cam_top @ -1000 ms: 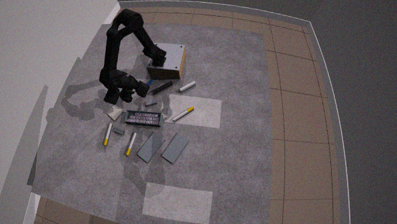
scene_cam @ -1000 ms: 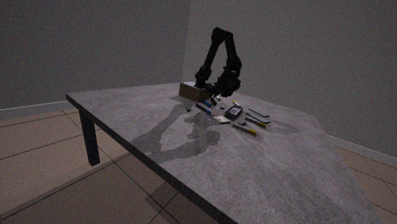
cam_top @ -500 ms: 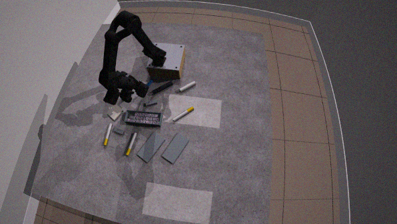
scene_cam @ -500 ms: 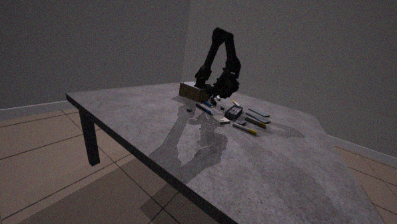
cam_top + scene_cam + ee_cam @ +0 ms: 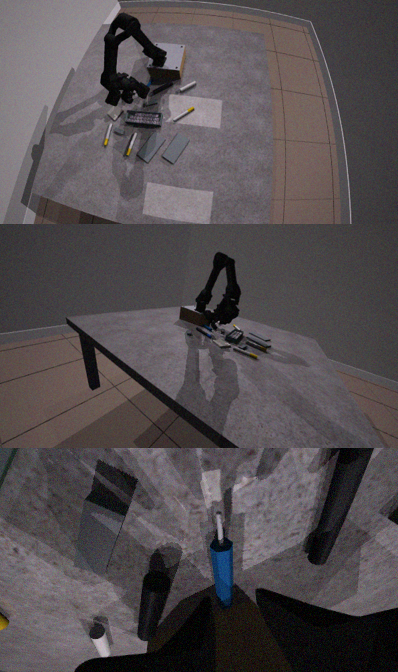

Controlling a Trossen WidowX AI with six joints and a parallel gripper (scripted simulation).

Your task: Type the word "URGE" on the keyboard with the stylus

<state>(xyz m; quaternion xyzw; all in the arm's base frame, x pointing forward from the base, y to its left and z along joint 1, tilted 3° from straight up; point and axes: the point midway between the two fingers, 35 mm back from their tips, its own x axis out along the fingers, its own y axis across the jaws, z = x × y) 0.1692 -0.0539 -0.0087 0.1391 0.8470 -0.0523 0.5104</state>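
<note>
The blue stylus is 40 mm below my gripper tip. Also, from my gripper tip: pale pad: 170 mm ahead, 120 mm to the right, 40 mm below; grey block: 260 mm ahead, 50 mm to the right, 40 mm below.
</note>
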